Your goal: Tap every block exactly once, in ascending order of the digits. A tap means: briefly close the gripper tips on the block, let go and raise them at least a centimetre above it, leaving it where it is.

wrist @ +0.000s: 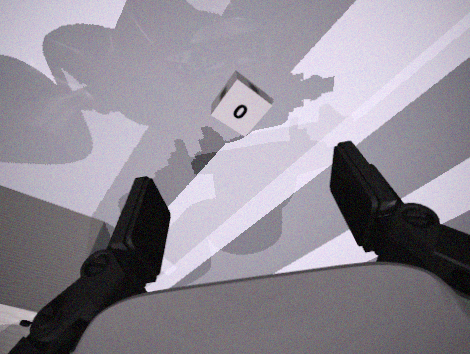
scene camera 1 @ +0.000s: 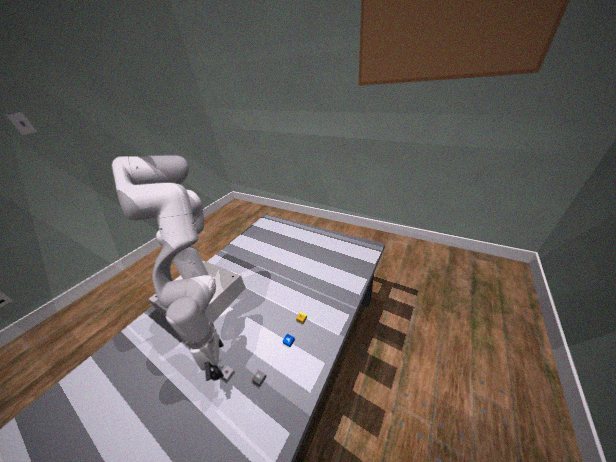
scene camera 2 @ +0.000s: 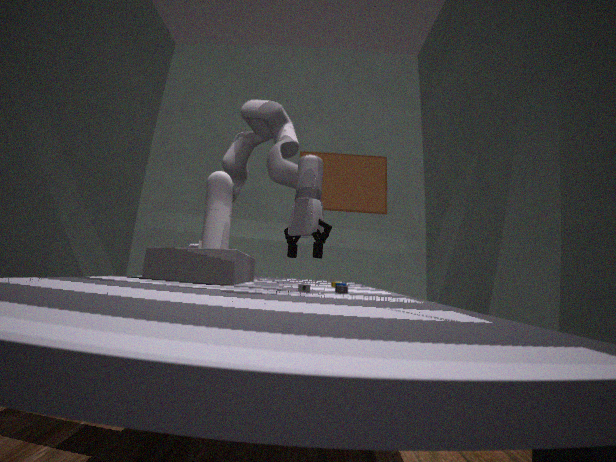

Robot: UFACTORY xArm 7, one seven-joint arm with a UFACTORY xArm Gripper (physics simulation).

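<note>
My gripper (scene camera 1: 218,358) (scene camera 2: 305,253) (wrist: 244,180) is open and empty, pointing down well above the table. A white block (scene camera 1: 227,373) (scene camera 2: 304,288) (wrist: 241,108) with the digit 0 lies on the table. In the wrist view it is ahead of the fingertips, slightly above the middle. A grey block (scene camera 1: 258,377) (scene camera 2: 342,289) lies to its right in both scene views. A blue block (scene camera 1: 288,340) (scene camera 2: 340,284) and a yellow block (scene camera 1: 301,317) (scene camera 2: 334,284) lie farther back. The digits on these three are too small to read. The grey, blue and yellow blocks do not show in the wrist view.
The arm's box-shaped base (scene camera 1: 226,299) (scene camera 2: 190,266) (wrist: 45,245) stands on the table (scene camera 1: 170,435) (scene camera 2: 300,410), left of the blocks in the scene views. The table's right edge runs beyond the grey, blue and yellow blocks. Striped shadows cross the top.
</note>
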